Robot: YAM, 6 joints.
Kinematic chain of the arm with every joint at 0, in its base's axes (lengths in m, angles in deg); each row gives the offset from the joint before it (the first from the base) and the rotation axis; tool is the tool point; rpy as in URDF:
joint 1: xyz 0 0 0.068 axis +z
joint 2: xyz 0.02 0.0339 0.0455 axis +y
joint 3: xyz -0.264 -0.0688 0 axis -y
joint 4: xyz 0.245 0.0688 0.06 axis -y
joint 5: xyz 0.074 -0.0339 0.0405 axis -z
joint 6: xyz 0.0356 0 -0.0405 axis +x
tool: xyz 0 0 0 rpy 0 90 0
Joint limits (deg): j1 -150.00..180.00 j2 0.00..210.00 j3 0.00..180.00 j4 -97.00..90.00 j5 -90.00..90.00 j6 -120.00..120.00
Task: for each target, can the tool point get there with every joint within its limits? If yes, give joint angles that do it. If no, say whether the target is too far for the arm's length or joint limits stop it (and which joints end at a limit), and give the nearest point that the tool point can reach.
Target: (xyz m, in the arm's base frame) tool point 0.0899 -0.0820 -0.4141
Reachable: no: joint limits stop it (at a limit: joint 2) | nearest point 0.1020 -0.0930 -0.3630 | short by 0.054 m
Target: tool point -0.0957 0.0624 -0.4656
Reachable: no: joint limits stop it (at a limit: joint 2) | nearest point -0.1210 0.0789 -0.3650 | short by 0.105 m
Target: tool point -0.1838 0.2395 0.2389
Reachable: yes | joints 121.36 84.06 51.67 -7.19 -65.36 38.14
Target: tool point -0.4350 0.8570 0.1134
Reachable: no: too far | nearest point -0.2923 0.5759 0.1134 | short by 0.315 m
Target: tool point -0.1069 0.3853 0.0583
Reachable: yes | joints 106.08 136.92 92.12 -60.65 6.36 -99.86
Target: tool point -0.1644 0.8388 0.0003
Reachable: no: too far | nearest point -0.1231 0.6282 0.0294 | short by 0.217 m
